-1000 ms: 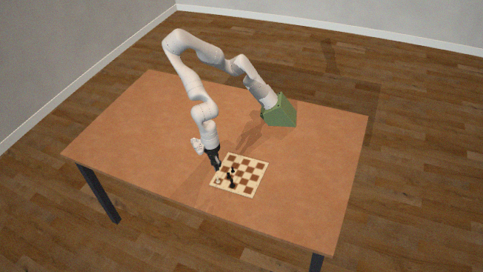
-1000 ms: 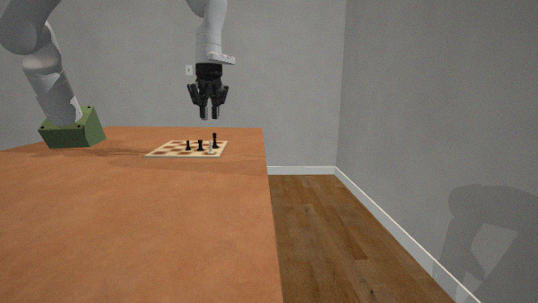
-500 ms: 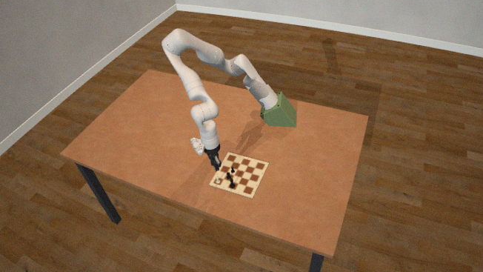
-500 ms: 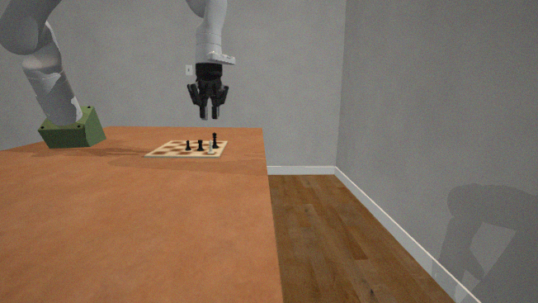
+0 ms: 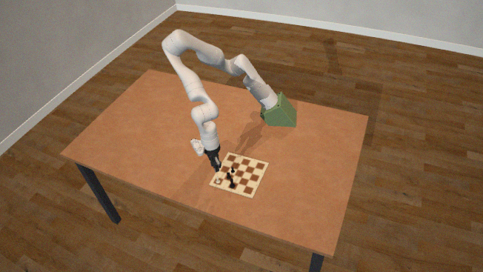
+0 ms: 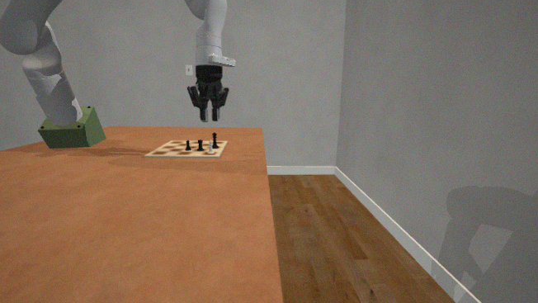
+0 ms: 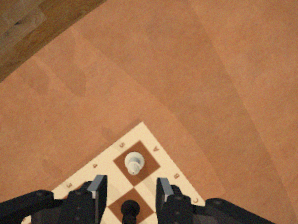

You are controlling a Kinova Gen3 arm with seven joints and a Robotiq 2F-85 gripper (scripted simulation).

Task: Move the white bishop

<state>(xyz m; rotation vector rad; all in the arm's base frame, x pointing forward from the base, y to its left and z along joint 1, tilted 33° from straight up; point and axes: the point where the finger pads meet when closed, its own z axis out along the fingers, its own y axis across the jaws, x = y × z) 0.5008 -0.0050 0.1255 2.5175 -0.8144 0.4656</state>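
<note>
My gripper is now 90 mm above the white bishop. The rest, counted from my hand: pawn (80 mm behind, 40 mm to the left, 100 mm below); chessboard (80 mm behind, 70 mm to the left, 120 mm below).
</note>
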